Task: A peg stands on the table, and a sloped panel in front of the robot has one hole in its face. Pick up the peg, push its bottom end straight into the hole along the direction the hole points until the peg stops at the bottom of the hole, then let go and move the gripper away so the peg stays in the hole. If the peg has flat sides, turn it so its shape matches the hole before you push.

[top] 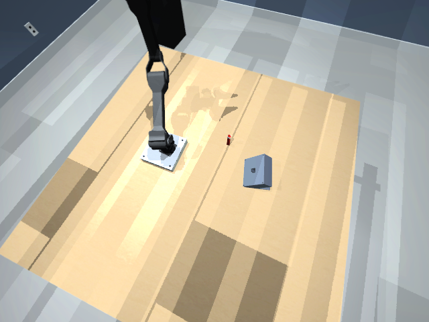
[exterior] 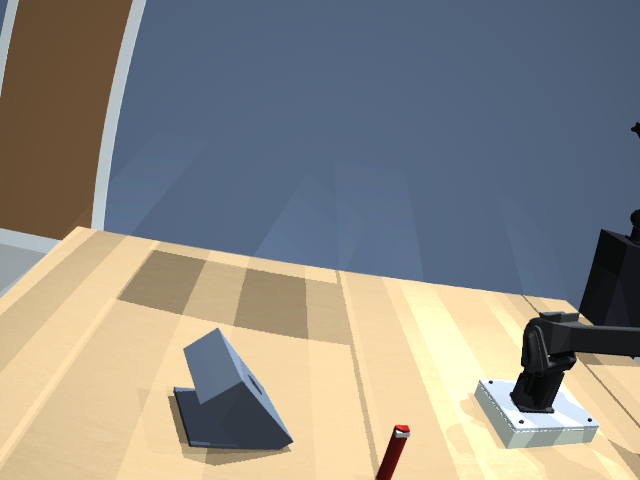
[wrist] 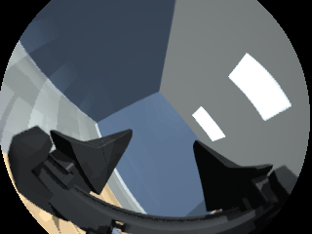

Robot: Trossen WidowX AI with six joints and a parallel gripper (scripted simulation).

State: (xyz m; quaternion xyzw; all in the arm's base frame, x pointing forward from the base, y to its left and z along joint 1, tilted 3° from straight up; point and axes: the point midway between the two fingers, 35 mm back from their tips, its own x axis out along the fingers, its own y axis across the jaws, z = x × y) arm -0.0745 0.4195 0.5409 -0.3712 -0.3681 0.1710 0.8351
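Right now the red peg is 30 cm ahead of my gripper tip, 25 cm to the right of it and 55 cm below it. Round my gripper tip: sloped panel (48 cm ahead, 34 cm to the right, 57 cm below).
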